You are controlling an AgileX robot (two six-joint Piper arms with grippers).
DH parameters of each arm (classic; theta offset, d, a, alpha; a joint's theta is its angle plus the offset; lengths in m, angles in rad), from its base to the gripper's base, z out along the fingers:
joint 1: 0 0.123 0 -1.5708
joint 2: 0.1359 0 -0.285 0
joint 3: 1.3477 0 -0.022 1.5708
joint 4: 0 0.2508 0 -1.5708
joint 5: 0 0 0.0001 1.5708
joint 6: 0 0.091 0 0
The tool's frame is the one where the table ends.
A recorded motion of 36 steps. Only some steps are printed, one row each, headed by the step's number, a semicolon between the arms.
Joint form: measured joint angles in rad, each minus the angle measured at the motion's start. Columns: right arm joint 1, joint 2, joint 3, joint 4, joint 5, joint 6; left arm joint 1, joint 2, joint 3, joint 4, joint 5, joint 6.
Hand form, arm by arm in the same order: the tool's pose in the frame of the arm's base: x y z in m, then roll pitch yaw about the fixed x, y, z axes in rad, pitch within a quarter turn. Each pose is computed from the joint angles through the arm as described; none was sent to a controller.
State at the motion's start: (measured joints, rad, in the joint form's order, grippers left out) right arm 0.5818 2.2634 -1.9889 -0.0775 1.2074 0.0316; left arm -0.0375 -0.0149 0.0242 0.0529 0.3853 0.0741
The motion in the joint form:
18: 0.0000 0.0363 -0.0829 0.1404 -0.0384 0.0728; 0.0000 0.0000 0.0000 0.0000 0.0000 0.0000
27: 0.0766 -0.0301 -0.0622 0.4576 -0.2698 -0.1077; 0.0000 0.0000 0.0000 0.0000 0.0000 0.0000
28: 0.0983 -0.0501 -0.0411 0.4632 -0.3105 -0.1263; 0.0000 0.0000 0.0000 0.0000 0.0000 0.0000
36: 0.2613 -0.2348 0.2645 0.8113 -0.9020 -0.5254; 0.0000 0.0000 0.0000 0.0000 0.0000 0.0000
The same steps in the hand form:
18: 0.4079 0.2746 0.2067 3.0499 0.2521 -2.6928; 0.0521 -0.0001 0.1713 2.7548 1.2386 2.7181
27: 0.3811 0.3293 0.2470 2.7483 0.5204 -2.6550; 0.0521 -0.0001 0.1713 2.7548 1.2386 2.7181
28: 0.3735 0.3365 0.2527 2.7465 0.5630 -2.6351; 0.0521 -0.0001 0.1713 2.7548 1.2386 2.7181
36: 0.3118 0.3777 0.2881 2.5594 1.0392 -2.7265; 0.0521 -0.0001 0.1713 2.7548 1.2386 2.7181

